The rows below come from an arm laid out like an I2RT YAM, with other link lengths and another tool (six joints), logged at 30 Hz.
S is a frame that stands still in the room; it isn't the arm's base.
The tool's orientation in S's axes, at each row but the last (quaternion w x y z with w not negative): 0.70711 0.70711 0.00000 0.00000; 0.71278 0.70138 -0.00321 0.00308; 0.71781 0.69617 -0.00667 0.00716; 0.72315 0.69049 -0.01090 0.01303; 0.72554 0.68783 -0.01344 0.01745; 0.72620 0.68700 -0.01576 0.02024; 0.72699 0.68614 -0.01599 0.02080; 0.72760 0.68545 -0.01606 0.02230; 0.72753 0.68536 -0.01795 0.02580; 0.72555 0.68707 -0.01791 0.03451; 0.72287 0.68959 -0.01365 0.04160
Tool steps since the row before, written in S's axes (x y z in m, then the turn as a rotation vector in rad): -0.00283 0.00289 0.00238 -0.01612 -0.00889 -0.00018; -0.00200 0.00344 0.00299 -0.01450 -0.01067 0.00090; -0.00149 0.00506 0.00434 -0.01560 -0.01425 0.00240; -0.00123 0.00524 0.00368 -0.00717 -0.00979 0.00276; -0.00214 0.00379 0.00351 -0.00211 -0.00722 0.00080; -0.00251 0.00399 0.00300 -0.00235 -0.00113 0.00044; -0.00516 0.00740 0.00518 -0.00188 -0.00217 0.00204; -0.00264 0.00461 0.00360 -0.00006 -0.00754 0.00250; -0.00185 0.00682 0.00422 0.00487 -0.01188 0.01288; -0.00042 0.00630 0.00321 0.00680 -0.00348 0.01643; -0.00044 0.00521 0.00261 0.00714 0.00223 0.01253
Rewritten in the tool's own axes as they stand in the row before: -0.00283 0.00238 -0.00289 -0.01612 -0.00018 0.00889; -0.00197 0.00306 -0.00339 -0.01449 0.00086 0.01069; -0.00140 0.00452 -0.00493 -0.01556 0.00227 0.01431; -0.00109 0.00396 -0.00507 -0.00711 0.00255 0.00989; -0.00196 0.00380 -0.00361 -0.00212 0.00051 0.00724; -0.00232 0.00334 -0.00383 -0.00233 0.00050 0.00114; -0.00482 0.00586 -0.00711 -0.00179 0.00201 0.00227; -0.00239 0.00401 -0.00441 0.00000 0.00205 0.00768; -0.00150 0.00472 -0.00657 0.00550 0.01183 0.01268; -0.00002 0.00356 -0.00612 0.00790 0.01567 0.00453; -0.00002 0.00287 -0.00509 0.00817 0.01202 -0.00135
